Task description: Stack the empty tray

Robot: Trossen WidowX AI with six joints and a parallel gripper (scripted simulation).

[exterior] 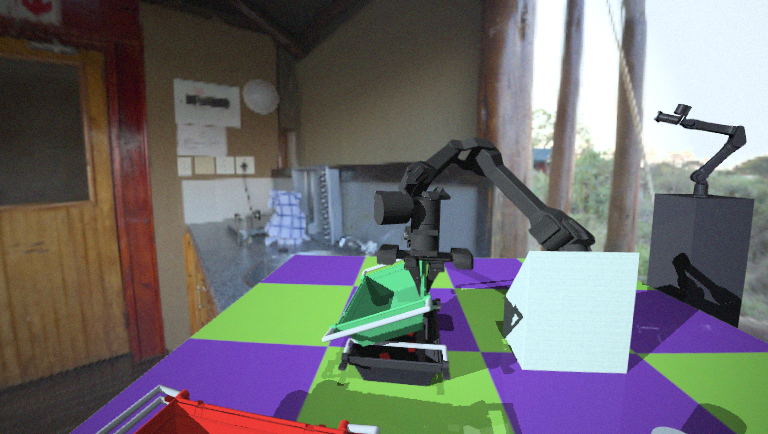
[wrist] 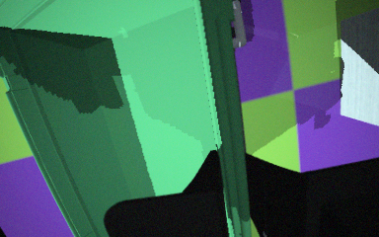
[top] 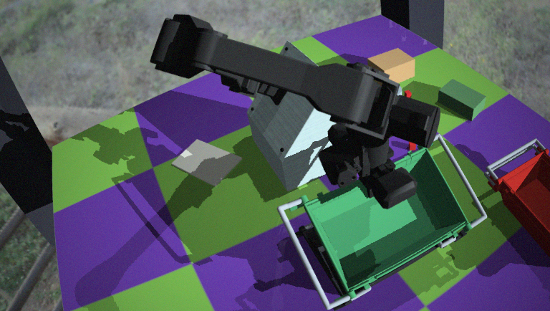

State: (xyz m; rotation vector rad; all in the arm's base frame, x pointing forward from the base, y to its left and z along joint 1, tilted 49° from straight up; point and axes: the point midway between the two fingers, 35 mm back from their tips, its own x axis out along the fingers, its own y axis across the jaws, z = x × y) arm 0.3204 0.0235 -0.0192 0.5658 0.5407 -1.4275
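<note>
The green tray is 70 mm ahead of my gripper tip and 10 mm above it. Also, from my gripper tip: dark green block (220 mm behind, 450 mm to the left, 100 mm below); white sheet (370 mm behind, 230 mm to the right, 120 mm below); grey cylinder (300 mm behind, 250 mm to the left, 90 mm below).
</note>
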